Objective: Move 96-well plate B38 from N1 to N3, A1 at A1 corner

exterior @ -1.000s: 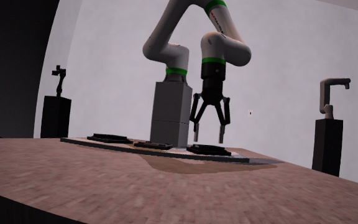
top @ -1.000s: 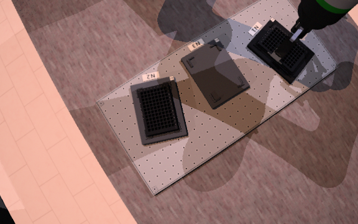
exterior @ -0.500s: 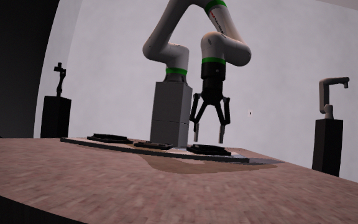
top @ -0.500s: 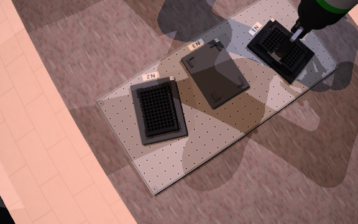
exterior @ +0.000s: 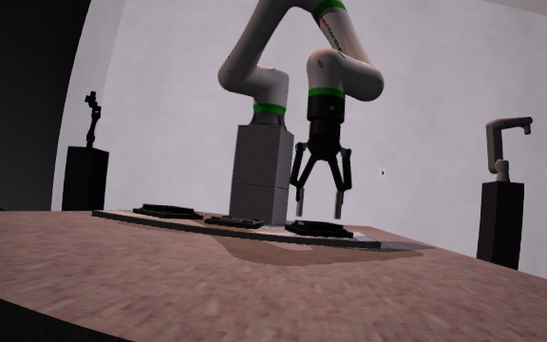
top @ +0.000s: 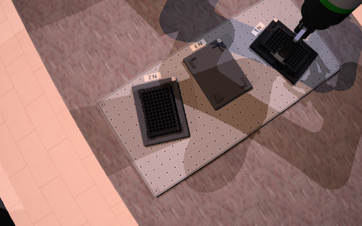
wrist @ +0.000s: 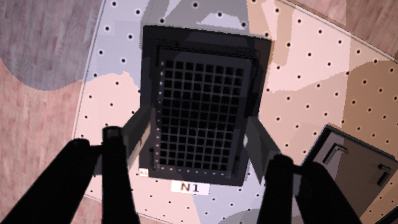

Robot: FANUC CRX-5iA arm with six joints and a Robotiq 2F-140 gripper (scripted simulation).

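Right now my hand is 6 cm above the plate nest N1. From my hand the other things lie so: N1 label: 9 cm behind, 6 cm below, 3 cm to the right; then A1 mark: 15 cm to the right, 12 cm behind, 5 cm below; then landing nest N3: 20 cm to the right, 6 cm below, 4 cm behind.
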